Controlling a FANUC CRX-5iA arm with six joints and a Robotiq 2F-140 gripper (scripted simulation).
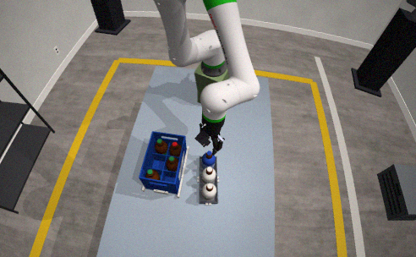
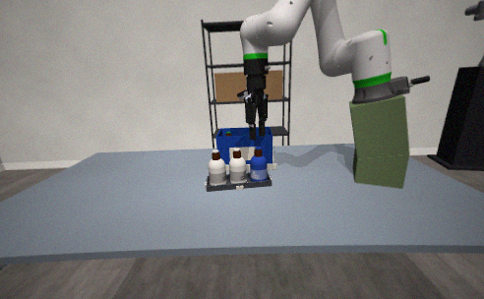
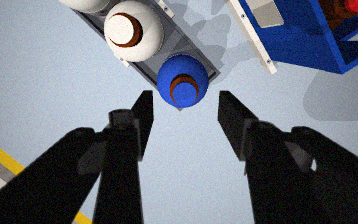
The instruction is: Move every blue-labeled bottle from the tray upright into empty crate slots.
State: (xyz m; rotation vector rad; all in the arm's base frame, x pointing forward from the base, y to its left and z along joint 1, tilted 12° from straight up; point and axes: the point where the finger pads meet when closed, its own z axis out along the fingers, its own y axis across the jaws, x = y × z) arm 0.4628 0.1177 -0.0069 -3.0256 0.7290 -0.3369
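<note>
The blue-labeled bottle lies 15 cm below my hand. The rest, counted from my hand: blue crate (10 cm ahead, 22 cm to the right, 15 cm below).
</note>
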